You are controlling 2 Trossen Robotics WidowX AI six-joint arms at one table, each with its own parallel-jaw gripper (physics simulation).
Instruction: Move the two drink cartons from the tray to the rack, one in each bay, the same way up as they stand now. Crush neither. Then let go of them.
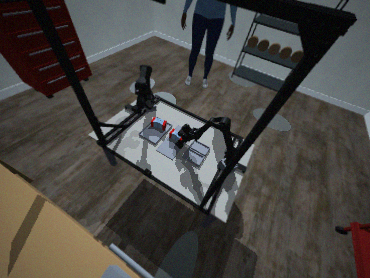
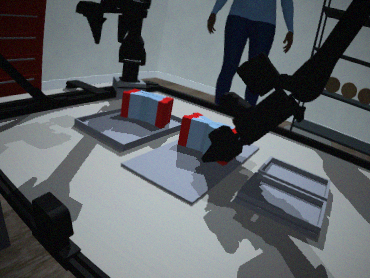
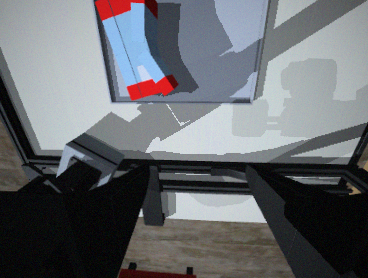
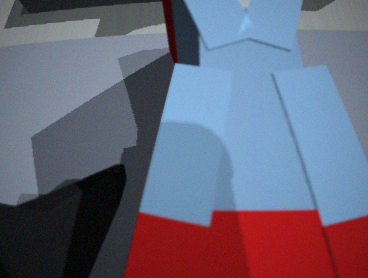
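Where they show: left gripper, fingertip midpoint: (image 1: 143,110) (image 2: 108,43) (image 3: 198,170); right gripper, fingertip midpoint: (image 1: 178,140) (image 2: 213,154); left arm's base, link origin: (image 2: 129,80) (image 3: 83,174).
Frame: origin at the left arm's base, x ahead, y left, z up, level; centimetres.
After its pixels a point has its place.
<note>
One blue drink carton with red ends (image 1: 158,123) {x 27.4, y -1.7, z 0.4 cm} (image 2: 146,107) {x 27.8, y -1.6, z -1.0 cm} (image 3: 133,49) {x 26.0, y -0.6, z 1.8 cm} lies in the grey tray (image 1: 146,138) {x 35.7, y -15.6, z -4.4 cm} (image 2: 101,136) {x 37.6, y -14.5, z -4.8 cm} (image 3: 224,77) {x 29.6, y -13.5, z -5.0 cm} near the left arm. The second carton (image 1: 173,134) {x 43.9, y 5.0, z 1.0 cm} (image 2: 196,132) {x 44.0, y 5.1, z -1.0 cm} (image 4: 224,124) {x 47.3, y 8.4, z 1.6 cm} rests on a flat grey mat (image 1: 165,151) {x 53.2, y -5.9, z -5.1 cm} (image 2: 162,168) {x 51.5, y -4.9, z -5.2 cm} between the tray and the rack (image 1: 197,152) {x 65.1, y 17.2, z -3.5 cm} (image 2: 286,187) {x 63.9, y 15.8, z -3.8 cm}. My right gripper (image 1: 180,142) {x 47.5, y 8.4, z -4.7 cm} (image 2: 218,150) {x 47.5, y 8.4, z -4.7 cm} is open, with its fingers down around that carton's near red end. One finger (image 4: 92,215) {x 51.8, y 5.5, z -1.9 cm} shows beside the carton. My left gripper (image 1: 145,69) (image 3: 198,170) {x 22.6, y -12.5, z 14.3 cm} is open and empty, raised high over its base.
The rack's two bays are empty. A person (image 1: 208,41) (image 2: 255,41) stands behind the table. Black frame posts (image 1: 73,83) {x 30.8, y -47.7, z 50.2 cm} and rails surround the table. A shelf unit (image 1: 245,47) stands at the back right and a red drawer cabinet (image 1: 62,55) at the back left.
</note>
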